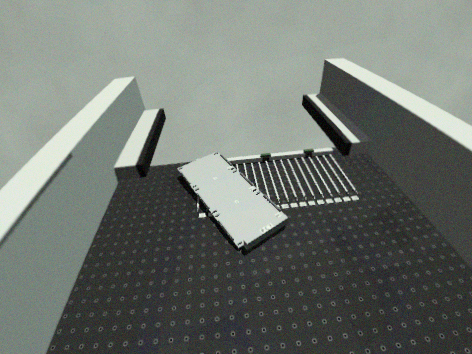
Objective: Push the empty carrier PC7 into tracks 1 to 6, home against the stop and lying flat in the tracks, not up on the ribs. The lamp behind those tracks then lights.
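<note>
The pale grey carrier PC7 (232,200) lies askew over the left part of the ribbed tracks (306,184), its far left end near the back edge and its near end out over the dark board. Dark shadow shows under its left and near edges; whether it rests on the ribs cannot be told. Its label is too blurred to read. The white stop bar (287,154) runs behind the tracks, partly hidden by the carrier. My gripper (232,89) is shut as far as it goes, with a gap between its pads and nothing held. The carrier shows beyond the fingers, apart from them.
Two dark green lamp blocks (265,157) (308,151) stand along the stop bar, unlit; no lamp shows behind the carrier. White number tags (320,202) line the tracks' front edge. Another tag (202,215) sits left of the carrier. The dark board (265,317) has rows of ringed holes.
</note>
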